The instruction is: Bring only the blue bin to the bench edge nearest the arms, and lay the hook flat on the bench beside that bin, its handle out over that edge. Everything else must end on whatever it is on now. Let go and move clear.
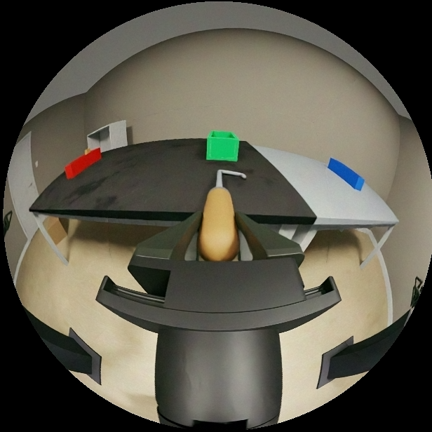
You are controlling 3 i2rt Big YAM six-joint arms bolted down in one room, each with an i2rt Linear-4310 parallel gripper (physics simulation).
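Observation:
The hook shows ahead: a tan handle (218,240) and a thin grey bent rod (220,179) whose tip turns to the right. The arm2 gripper (218,225) is shut on the handle, one dark finger on each side. The rod points away over the dark bench top (150,192); its height above the top cannot be told. The blue bin (346,174) stands on the light grey bench top (320,200) at the right, back from its near edge and apart from the gripper. The grippers of arm1 and arm3 do not show.
A green bin (222,149) stands on the dark bench beyond the hook. A red bin (83,163) stands at its left, with a pale open box (118,135) behind. A brown box (55,231) is under the left end. Dark arm parts (75,356) (347,359) show low at both sides.

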